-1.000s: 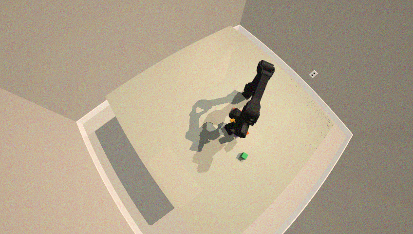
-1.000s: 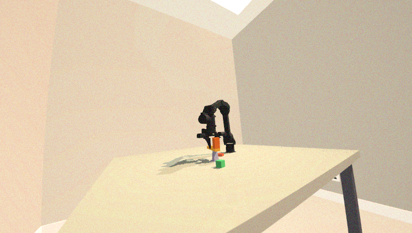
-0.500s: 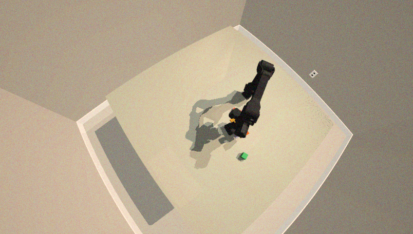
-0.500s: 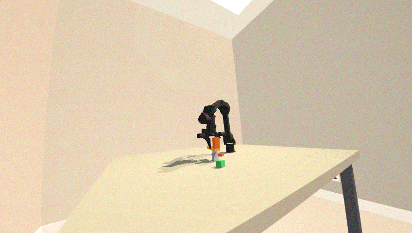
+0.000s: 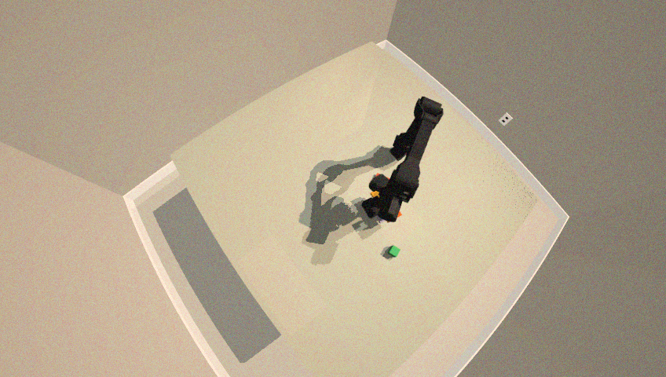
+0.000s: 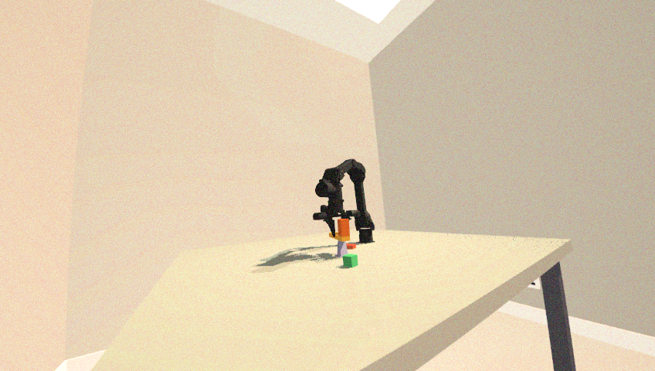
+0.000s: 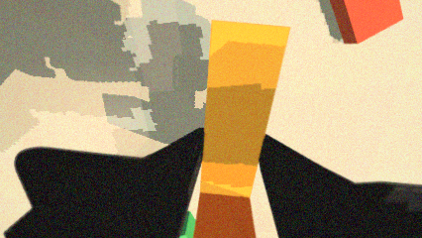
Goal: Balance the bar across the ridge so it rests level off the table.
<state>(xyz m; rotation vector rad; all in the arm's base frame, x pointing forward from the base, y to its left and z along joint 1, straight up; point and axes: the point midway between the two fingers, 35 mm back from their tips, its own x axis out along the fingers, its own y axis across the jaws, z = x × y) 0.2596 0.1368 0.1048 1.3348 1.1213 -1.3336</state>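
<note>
Right now the flat red block is 10 cm behind my gripper tip, 8 cm to the right of it and 6 cm below it. Also, from my gripper tip: green cube (17 cm to the left, 7 cm ahead, 5 cm below).
</note>
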